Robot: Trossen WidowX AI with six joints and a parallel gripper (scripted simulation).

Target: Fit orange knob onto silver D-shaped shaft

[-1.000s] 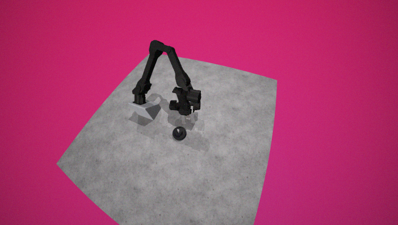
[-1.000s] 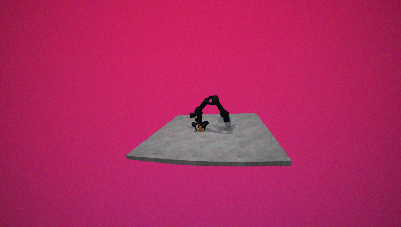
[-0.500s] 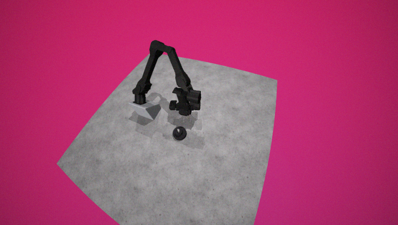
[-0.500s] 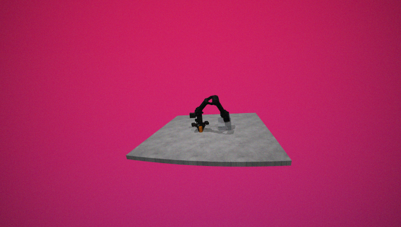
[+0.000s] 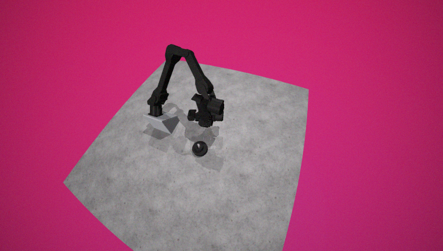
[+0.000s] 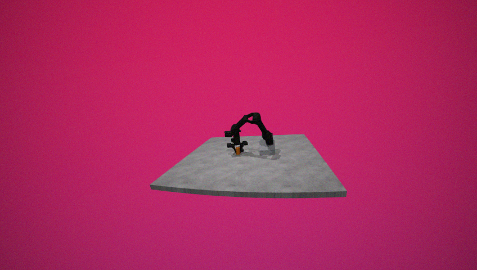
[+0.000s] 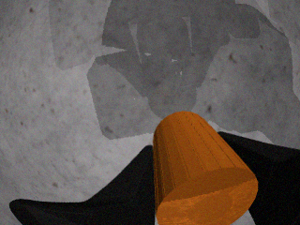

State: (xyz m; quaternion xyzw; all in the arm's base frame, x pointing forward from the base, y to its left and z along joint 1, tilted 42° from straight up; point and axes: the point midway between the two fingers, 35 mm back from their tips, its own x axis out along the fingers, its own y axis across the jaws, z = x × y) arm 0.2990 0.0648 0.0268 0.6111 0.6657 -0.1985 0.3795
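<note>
Now: the round dark pedestal 15 cm to the right of my gripper tip, 1 cm below it and 1 cm ahead of it. Also, from my gripper tip: orange knob: 3 cm above.
</note>
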